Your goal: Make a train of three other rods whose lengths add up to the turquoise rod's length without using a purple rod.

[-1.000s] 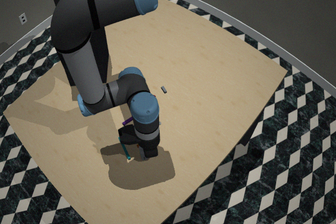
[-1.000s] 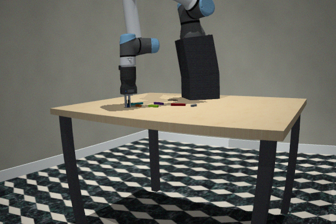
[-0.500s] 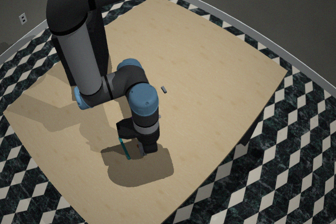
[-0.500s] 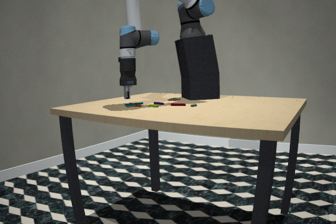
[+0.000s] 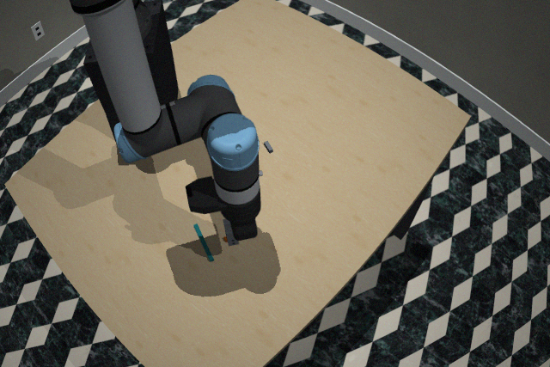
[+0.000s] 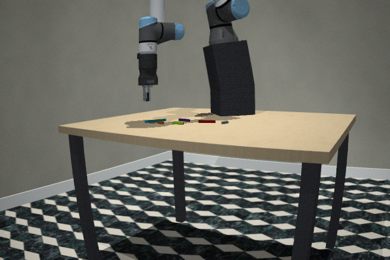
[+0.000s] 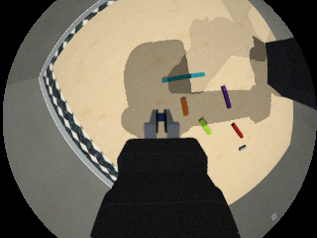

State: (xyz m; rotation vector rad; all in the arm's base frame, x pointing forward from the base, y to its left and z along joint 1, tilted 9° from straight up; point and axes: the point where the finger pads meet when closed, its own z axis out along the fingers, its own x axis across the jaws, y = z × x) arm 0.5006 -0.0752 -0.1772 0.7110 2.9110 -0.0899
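Right now the grey rod is 180 mm behind my hand, 260 mm to the left of it and 110 mm below it. Round my hand: orange rod (50 mm behind, 30 mm to the left, 110 mm below); blue rod (10 mm below); turquoise rod (80 mm behind, 30 mm to the right, 110 mm below).
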